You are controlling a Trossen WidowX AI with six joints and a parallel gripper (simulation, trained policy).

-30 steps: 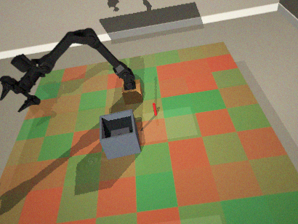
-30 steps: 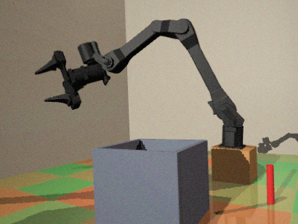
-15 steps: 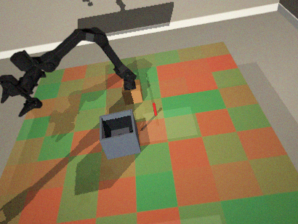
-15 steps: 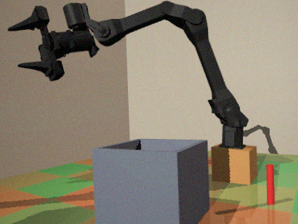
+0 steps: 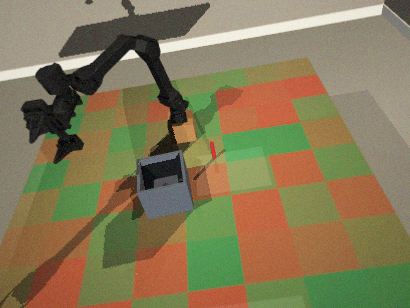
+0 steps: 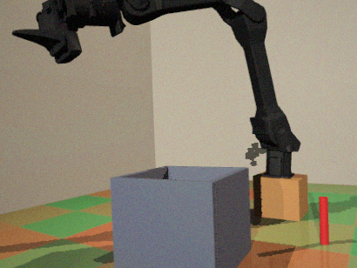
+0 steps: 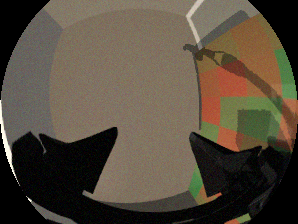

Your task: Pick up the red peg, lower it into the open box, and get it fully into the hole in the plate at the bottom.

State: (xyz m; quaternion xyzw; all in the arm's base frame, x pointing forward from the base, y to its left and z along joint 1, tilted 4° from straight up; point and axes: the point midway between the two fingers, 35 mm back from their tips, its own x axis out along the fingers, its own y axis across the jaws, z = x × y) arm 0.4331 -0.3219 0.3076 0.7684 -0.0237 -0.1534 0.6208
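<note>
Now: gripper tip 42 cm to the right of the red peg, 37 cm above it and 29 cm past it. Round my gripper tip: grey plate: 37 cm below, 23 cm to the left, 14 cm behind.
</note>
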